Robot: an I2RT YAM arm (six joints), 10 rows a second.
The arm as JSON. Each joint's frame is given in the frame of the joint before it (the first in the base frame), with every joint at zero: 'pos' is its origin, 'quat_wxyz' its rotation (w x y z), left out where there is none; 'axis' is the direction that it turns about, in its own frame. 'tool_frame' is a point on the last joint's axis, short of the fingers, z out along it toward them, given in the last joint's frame.
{
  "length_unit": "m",
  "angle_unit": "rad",
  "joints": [
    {
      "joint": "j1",
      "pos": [
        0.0,
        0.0,
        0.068
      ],
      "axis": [
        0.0,
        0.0,
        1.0
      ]
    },
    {
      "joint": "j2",
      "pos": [
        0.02,
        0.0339,
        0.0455
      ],
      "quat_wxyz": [
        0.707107,
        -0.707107,
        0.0,
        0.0
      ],
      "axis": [
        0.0,
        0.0,
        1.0
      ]
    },
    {
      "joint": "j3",
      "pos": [
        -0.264,
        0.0,
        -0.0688
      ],
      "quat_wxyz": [
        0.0,
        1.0,
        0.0,
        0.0
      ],
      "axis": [
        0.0,
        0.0,
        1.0
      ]
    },
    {
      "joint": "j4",
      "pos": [
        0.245,
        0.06,
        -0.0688
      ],
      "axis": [
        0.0,
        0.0,
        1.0
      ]
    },
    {
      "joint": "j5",
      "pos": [
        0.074,
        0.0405,
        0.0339
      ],
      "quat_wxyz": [
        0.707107,
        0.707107,
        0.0,
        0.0
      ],
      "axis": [
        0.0,
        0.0,
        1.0
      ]
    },
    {
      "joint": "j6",
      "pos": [
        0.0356,
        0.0,
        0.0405
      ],
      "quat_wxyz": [
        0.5,
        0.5,
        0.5,
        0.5
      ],
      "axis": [
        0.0,
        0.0,
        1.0
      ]
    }
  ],
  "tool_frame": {
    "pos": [
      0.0,
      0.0,
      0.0
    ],
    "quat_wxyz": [
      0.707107,
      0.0,
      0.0,
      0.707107
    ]
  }
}
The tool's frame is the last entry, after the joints.
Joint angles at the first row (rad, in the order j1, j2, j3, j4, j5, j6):
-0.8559, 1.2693, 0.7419, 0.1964, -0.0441, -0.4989
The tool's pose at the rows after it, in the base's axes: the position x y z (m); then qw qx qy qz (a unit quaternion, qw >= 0):
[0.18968, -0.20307, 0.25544, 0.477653, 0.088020, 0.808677, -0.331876]
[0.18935, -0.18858, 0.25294, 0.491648, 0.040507, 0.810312, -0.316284]
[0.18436, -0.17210, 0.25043, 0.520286, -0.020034, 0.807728, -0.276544]
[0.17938, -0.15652, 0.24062, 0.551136, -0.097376, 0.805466, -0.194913]
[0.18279, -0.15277, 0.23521, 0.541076, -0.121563, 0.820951, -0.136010]
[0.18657, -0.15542, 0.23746, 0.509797, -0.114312, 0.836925, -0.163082]
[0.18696, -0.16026, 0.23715, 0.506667, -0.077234, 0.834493, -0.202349]
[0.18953, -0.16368, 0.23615, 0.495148, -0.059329, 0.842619, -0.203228]
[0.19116, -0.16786, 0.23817, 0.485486, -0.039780, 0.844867, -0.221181]
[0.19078, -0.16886, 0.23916, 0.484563, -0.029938, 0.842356, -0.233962]
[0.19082, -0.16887, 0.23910, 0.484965, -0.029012, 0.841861, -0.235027]
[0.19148, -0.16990, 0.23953, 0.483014, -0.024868, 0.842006, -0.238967]
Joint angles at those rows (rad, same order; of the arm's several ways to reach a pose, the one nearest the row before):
-0.8338, 1.2332, 0.7053, 0.1963, -0.1117, -0.5372
-0.8066, 1.1893, 0.6658, 0.1963, -0.1754, -0.5809
-0.7947, 1.1268, 0.6186, 0.1810, -0.3146, -0.6180
-0.7947, 1.0877, 0.5743, 0.1349, -0.5421, -0.6626
-0.7838, 1.1122, 0.6027, 0.0251, -0.6255, -0.6921
-0.7689, 1.1281, 0.6366, -0.0268, -0.5316, -0.7268
-0.7700, 1.1318, 0.6193, 0.0492, -0.4380, -0.6811
-0.7682, 1.1531, 0.6355, 0.0348, -0.4033, -0.6627
-0.7684, 1.1654, 0.6495, 0.0399, -0.3484, -0.6488
-0.7685, 1.1628, 0.6461, 0.0573, -0.3201, -0.6398
-0.7681, 1.1627, 0.6449, 0.0609, -0.3177, -0.6381
-0.7676, 1.1670, 0.6485, 0.0633, -0.3055, -0.6351

